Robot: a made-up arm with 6 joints. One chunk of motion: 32 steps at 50 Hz.
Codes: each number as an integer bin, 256 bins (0 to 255) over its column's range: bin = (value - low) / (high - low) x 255, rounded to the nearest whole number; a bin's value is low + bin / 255 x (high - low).
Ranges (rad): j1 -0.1..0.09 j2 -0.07..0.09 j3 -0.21..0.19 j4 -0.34..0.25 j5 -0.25..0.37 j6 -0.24..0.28
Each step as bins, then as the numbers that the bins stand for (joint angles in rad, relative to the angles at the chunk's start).
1 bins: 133 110 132 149 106 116
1 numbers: -0.0009 -0.0010 -0.0029 0.0047 0.0077 -0.0035
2 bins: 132 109 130 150 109 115
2 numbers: -0.0016 -0.0016 -0.0061 0.0071 0.0150 -0.0055
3 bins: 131 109 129 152 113 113
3 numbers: -0.0024 -0.0016 -0.0076 0.0117 0.0247 -0.0096
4 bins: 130 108 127 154 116 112
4 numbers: -0.0031 -0.0022 -0.0108 0.0163 0.0320 -0.0116
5 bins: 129 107 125 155 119 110
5 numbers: -0.0039 -0.0029 -0.0139 0.0186 0.0393 -0.0157
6 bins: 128 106 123 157 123 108
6 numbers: -0.0046 -0.0035 -0.0171 0.0233 0.0491 -0.0198
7 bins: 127 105 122 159 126 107
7 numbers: -0.0054 -0.0041 -0.0186 0.0279 0.0564 -0.0218
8 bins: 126 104 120 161 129 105
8 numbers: -0.0061 -0.0047 -0.0218 0.0325 0.0636 -0.0259
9 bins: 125 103 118 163 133 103
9 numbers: -0.0069 -0.0054 -0.0249 0.0371 0.0734 -0.0300
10 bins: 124 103 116 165 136 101
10 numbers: -0.0076 -0.0054 -0.0280 0.0418 0.0807 -0.0340
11 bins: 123 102 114 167 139 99
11 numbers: -0.0084 -0.0060 -0.0312 0.0464 0.0880 -0.0381
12 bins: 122 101 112 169 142 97
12 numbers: -0.0091 -0.0066 -0.0343 0.0510 0.0953 -0.0422
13 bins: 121 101 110 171 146 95
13 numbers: -0.0098 -0.0066 -0.0375 0.0556 0.1050 -0.0463
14 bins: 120 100 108 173 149 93
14 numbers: -0.0106 -0.0073 -0.0406 0.0603 0.1123 -0.0504
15 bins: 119 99 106 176 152 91
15 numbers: -0.0113 -0.0079 -0.0437 0.0672 0.1196 -0.0544
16 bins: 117 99 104 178 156 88
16 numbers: -0.0128 -0.0079 -0.0469 0.0718 0.1293 -0.0605
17 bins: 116 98 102 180 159 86
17 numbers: -0.0136 -0.0085 -0.0500 0.0765 0.1366 -0.0646
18 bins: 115 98 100 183 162 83
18 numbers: -0.0143 -0.0085 -0.0531 0.0834 0.1439 -0.0707
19 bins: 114 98 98 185 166 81
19 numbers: -0.0151 -0.0085 -0.0563 0.0880 0.1536 -0.0748
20 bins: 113 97 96 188 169 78
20 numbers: -0.0158 -0.0091 -0.0594 0.0950 0.1609 -0.0809
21 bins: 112 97 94 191 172 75
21 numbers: -0.0165 -0.0091 -0.0625 0.1019 0.1682 -0.0871
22 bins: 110 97 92 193 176 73
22 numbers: -0.0180 -0.0091 -0.0657 0.1065 0.1779 -0.0911
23 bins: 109 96 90 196 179 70
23 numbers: -0.0188 -0.0098 -0.0688 0.1135 0.1852 -0.0973
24 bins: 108 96 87 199 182 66
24 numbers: -0.0195 -0.0098 -0.0735 0.1204 0.1925 -0.1054
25 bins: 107 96 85 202 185 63
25 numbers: -0.0203 -0.0098 -0.0767 0.1274 0.1998 -0.1115
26 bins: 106 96 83 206 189 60
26 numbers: -0.0210 -0.0098 -0.0798 0.1366 0.2095 -0.1176
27 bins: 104 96 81 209 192 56
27 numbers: -0.0225 -0.0098 -0.0829 0.1436 0.2168 -0.1258
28 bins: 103 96 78 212 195 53
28 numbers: -0.0233 -0.0098 -0.0876 0.1505 0.2241 -0.1319
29 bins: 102 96 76 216 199 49
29 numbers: -0.0240 -0.0098 -0.0908 0.1598 0.2338 -0.1401
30 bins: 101 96 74 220 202 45
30 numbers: -0.0247 -0.0098 -0.0939 0.1690 0.2411 -0.1482
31 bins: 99 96 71 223 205 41
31 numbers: -0.0262 -0.0098 -0.0986 0.1760 0.2484 -0.1564
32 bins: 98 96 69 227 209 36
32 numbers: -0.0270 -0.0098 -0.1018 0.1852 0.2582 -0.1666
